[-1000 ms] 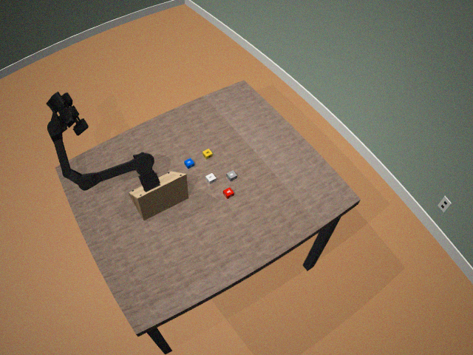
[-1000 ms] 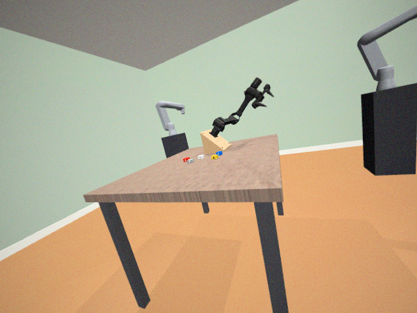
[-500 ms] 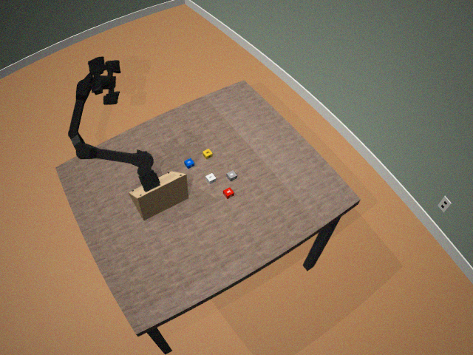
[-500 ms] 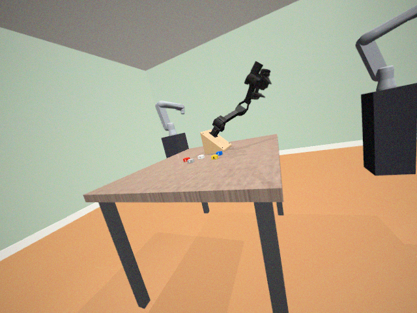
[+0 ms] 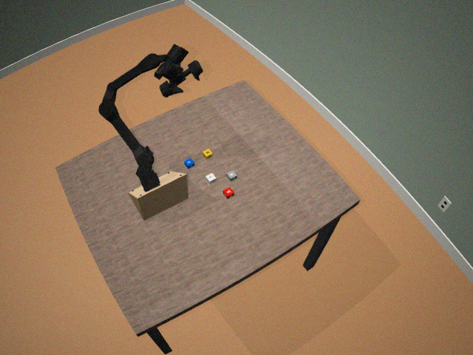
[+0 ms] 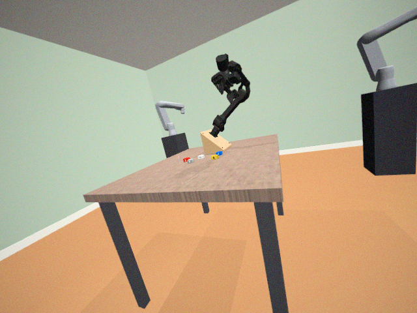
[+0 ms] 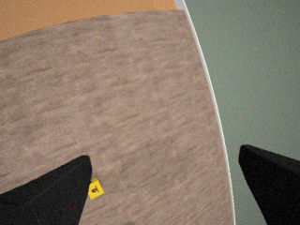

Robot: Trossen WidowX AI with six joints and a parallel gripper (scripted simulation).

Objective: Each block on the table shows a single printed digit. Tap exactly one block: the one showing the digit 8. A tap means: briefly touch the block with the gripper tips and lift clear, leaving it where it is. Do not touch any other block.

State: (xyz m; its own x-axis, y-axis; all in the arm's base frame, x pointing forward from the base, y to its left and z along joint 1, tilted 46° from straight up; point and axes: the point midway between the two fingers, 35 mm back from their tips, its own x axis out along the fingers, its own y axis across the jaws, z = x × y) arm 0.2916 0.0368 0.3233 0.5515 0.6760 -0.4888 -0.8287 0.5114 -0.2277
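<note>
Right now my gripper tip is 30 cm above the grey block, 29 cm to the left of it and 4 cm short of it. Also, from my gripper tip: blue block: 30 cm below, 15 cm to the right, 9 cm behind; then white block: 30 cm below, 26 cm to the right, 4 cm behind; then yellow block: 30 cm below, 14 cm to the right, 1 cm ahead.
</note>
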